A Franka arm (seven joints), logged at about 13 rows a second.
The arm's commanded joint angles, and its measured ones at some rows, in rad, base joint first. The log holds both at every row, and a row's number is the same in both.
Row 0, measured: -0.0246, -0.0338, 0.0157, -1.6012, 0.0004, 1.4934, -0.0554
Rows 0 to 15, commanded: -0.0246, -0.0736, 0.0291, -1.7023, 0.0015, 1.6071, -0.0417; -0.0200, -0.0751, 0.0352, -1.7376, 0.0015, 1.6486, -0.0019; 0.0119, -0.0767, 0.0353, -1.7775, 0.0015, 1.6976, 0.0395; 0.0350, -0.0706, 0.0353, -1.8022, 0.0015, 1.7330, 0.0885; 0.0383, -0.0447, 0.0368, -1.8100, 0.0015, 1.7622, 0.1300; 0.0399, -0.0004, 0.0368, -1.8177, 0.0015, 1.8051, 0.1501; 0.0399, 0.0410, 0.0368, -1.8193, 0.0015, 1.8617, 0.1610; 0.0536, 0.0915, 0.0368, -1.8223, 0.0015, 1.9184, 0.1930; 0.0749, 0.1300, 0.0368, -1.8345, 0.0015, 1.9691, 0.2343; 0.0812, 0.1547, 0.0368, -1.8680, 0.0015, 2.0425, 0.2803; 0.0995, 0.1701, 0.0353, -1.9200, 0.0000, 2.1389, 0.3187; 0.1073, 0.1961, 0.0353, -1.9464, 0.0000, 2.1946, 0.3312; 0.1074, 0.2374, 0.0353, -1.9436, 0.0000, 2.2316, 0.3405; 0.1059, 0.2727, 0.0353, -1.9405, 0.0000, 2.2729, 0.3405; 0.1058, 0.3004, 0.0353, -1.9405, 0.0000, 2.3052, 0.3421; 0.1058, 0.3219, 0.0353, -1.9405, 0.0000, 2.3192, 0.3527
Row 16, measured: 0.1136, 0.2921, 0.0328, -1.9392, 0.0005, 2.2828, 0.3287
